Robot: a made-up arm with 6 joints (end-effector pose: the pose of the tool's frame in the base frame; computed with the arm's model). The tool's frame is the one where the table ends.
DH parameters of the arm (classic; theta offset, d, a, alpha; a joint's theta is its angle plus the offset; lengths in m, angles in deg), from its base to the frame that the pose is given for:
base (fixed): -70.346 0 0.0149 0
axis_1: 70.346 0.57 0.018 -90
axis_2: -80.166 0 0.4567 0
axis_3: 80.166 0.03 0.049 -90
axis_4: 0 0.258 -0.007 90
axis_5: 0 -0.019 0.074 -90
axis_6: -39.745 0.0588 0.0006 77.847
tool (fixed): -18.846 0.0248 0 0
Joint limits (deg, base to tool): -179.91..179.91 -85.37..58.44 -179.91..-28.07 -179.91..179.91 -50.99..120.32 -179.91..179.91
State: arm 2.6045 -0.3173 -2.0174 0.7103 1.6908 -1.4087
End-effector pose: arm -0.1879 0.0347 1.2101 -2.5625 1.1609 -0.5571
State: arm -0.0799 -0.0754 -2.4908 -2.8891 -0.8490 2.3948
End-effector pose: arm 0.2359 0.0462 1.1889 1.5893 2.4852 0.6631
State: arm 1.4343 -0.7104 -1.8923 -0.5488 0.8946 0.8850
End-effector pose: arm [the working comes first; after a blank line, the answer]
Working (the frame after each row of the table, in the pose's form):
after base (fixed): 0.0050 -0.0140 0.0000 0.0000 0.0000 -1.2278
after axis_1: 0.0075 0.0038 0.5700 -1.2707 -1.1081 1.1081
after axis_2: -0.0244 -0.2283 0.9620 0.3187 -1.5633 -0.5285
after axis_3: -0.0599 -0.2659 0.9872 -0.4588 -0.4001 -1.6614
after axis_4: -0.0375 -0.1302 1.2055 0.4792 -1.9610 -1.1622
after axis_5: -0.0472 -0.1418 1.2804 -1.3651 -1.0196 -1.9405
after axis_6: -0.0164 -0.0931 1.2925 -0.4754 -1.5973 -0.7671

-0.0339 -0.0755 1.2915 -0.2130 -1.6972 -1.0128
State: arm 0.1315 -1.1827 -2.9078 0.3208 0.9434 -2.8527
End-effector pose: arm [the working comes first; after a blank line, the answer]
Working (the frame after each row of the table, in the pose's form):
after base (fixed): 0.0050 -0.0140 0.0000 0.0000 0.0000 -1.2278
after axis_1: 0.0229 -0.0117 0.5700 -1.5683 -0.1033 0.1033
after axis_2: -0.3608 -0.0624 0.8125 -0.4113 -1.8915 -1.8212
after axis_3: -0.3930 -0.0364 0.7727 1.3812 0.0909 -2.6893
after axis_4: -0.5974 -0.0612 0.9284 -1.3069 1.8179 1.6454
after axis_5: -0.6618 -0.1017 0.9346 0.0321 -0.3692 -2.7997
after axis_6: -0.6649 -0.0871 0.9915 1.1080 -0.1161 -0.0198

-0.6675 -0.1093 1.0024 1.1173 0.0672 -0.3139
